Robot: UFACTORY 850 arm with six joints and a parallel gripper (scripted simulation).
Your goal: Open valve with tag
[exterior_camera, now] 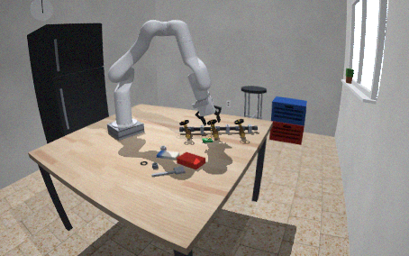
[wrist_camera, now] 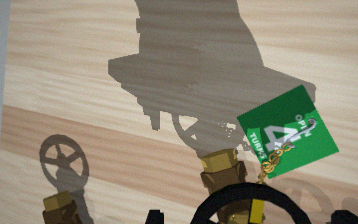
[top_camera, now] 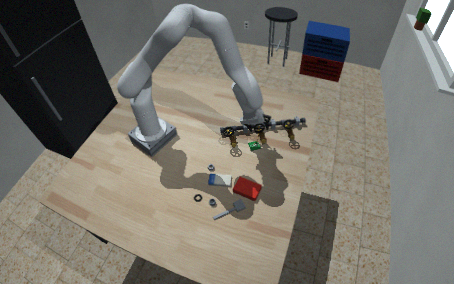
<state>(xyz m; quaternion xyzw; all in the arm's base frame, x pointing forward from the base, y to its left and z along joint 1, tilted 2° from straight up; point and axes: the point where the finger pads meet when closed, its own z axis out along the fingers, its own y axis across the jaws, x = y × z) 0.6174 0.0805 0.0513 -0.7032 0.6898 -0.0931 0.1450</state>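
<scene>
My hand is 10 cm above the green tag, 5 cm to the left of it and 2 cm past it. Round my hand: grey scraper (44 cm to the right, 10 cm below, 6 cm behind); red box (33 cm to the right, 9 cm below, 1 cm behind); white block (30 cm to the right, 15 cm behind, 10 cm below).
</scene>
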